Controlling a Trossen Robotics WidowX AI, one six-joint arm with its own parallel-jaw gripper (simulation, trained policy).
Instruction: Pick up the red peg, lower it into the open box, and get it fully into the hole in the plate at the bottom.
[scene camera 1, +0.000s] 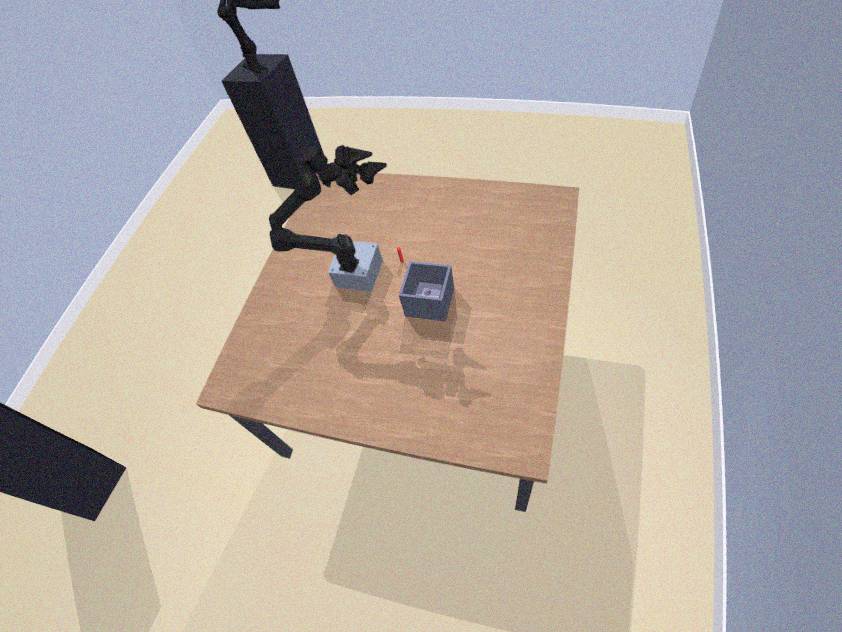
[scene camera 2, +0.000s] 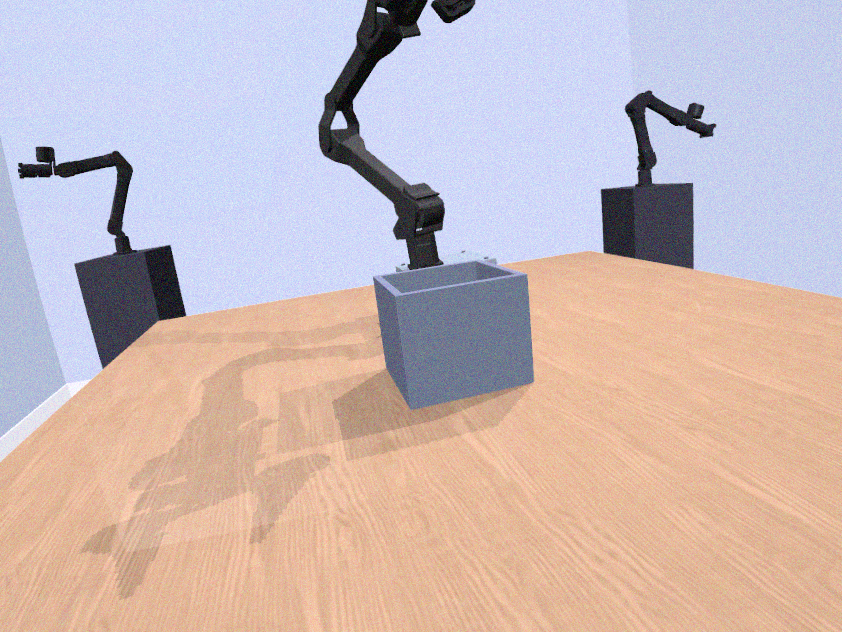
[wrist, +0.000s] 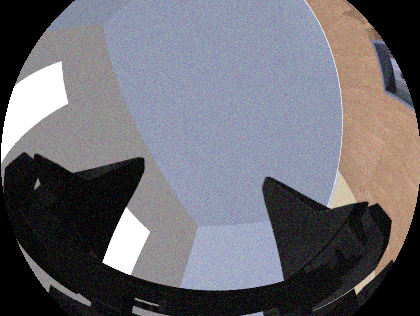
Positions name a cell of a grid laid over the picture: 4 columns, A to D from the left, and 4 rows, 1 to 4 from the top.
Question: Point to my gripper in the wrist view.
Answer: B3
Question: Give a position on a grey-blue box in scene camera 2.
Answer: C3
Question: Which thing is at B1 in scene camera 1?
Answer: My gripper.
